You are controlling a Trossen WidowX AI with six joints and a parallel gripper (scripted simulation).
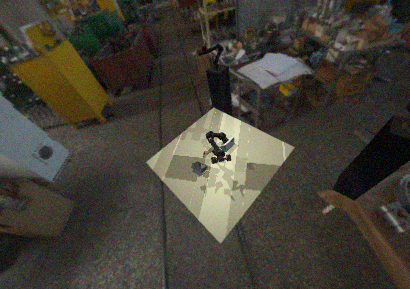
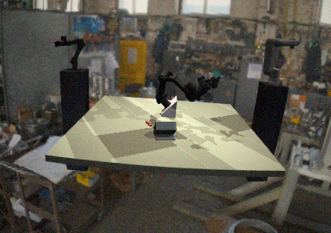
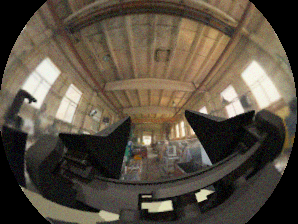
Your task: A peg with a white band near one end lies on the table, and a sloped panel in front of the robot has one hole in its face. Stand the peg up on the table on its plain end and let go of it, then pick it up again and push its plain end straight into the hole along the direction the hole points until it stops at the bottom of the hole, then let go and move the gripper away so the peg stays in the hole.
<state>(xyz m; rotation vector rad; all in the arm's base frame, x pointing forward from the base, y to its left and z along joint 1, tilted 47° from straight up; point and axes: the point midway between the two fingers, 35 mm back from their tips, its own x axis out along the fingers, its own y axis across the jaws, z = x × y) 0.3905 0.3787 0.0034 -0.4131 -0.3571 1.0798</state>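
Now: the red peg 10 cm behind my gripper tip, 42 cm to the right of it and 39 cm below it. From my gripper tip the other things lie so: sloped panel (7 cm ahead, 32 cm to the right, 35 cm below).
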